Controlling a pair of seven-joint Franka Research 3 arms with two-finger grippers.
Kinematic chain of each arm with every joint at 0, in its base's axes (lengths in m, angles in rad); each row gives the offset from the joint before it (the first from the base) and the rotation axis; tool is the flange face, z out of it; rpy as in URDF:
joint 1: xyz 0 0 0.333 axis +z
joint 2: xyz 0 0 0 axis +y
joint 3: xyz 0 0 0.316 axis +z
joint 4: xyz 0.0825 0 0 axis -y
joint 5: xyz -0.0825 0 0.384 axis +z
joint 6: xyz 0 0 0 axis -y
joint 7: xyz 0.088 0 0 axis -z
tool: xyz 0 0 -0.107 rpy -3.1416 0 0
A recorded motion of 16 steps. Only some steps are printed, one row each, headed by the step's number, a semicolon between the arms.
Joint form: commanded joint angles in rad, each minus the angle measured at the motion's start. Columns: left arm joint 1, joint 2, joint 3, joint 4, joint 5, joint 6, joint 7; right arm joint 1, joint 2, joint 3, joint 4, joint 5, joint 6, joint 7.
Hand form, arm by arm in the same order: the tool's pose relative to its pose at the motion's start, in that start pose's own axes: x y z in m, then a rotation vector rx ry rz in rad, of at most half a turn. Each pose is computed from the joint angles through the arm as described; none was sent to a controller.
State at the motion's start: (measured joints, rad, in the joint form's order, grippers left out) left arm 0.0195 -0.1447 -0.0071 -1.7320 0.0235 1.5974 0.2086; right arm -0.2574 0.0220 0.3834 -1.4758 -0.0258 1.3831 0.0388
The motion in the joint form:
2: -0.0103 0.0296 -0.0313 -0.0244 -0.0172 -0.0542 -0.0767; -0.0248 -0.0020 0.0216 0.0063 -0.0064 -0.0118 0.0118
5: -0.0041 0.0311 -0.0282 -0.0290 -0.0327 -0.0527 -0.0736; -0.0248 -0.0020 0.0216 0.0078 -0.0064 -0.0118 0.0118
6: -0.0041 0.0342 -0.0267 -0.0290 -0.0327 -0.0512 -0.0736; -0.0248 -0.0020 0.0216 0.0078 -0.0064 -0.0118 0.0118
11: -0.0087 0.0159 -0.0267 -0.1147 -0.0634 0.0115 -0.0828; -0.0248 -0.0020 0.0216 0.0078 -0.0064 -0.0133 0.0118
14: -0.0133 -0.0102 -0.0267 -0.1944 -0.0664 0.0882 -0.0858; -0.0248 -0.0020 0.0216 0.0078 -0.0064 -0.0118 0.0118
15: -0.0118 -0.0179 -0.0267 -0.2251 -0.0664 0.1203 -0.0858; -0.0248 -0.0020 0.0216 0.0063 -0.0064 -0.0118 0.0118
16: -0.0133 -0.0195 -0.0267 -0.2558 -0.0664 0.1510 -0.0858; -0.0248 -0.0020 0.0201 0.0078 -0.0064 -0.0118 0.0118
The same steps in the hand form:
2: 0.0055 0.0240 0.0306 -0.0300 -0.1039 -0.0346; -0.0022 0.0026 -0.0028 -0.0064 -0.0033 0.0165
5: 0.0052 0.0209 0.0335 -0.0471 -0.1061 -0.0411; -0.0023 0.0026 -0.0035 -0.0063 -0.0018 0.0165
6: 0.0060 0.0199 0.0350 -0.0476 -0.1076 -0.0426; -0.0023 0.0026 -0.0035 -0.0063 -0.0018 0.0165
11: 0.0031 0.0266 0.0606 -0.0772 -0.1080 -0.0508; -0.0025 0.0026 -0.0033 -0.0064 -0.0033 0.0165
14: -0.0016 0.0303 0.0788 -0.0752 -0.0851 -0.0527; -0.0023 0.0026 -0.0035 -0.0063 -0.0018 0.0165
15: -0.0032 0.0299 0.0869 -0.0735 -0.0762 -0.0555; -0.0022 0.0026 -0.0028 -0.0064 -0.0033 0.0165
16: -0.0038 0.0308 0.0981 -0.0729 -0.0747 -0.0553; -0.0023 0.0034 -0.0034 -0.0062 -0.0018 0.0180

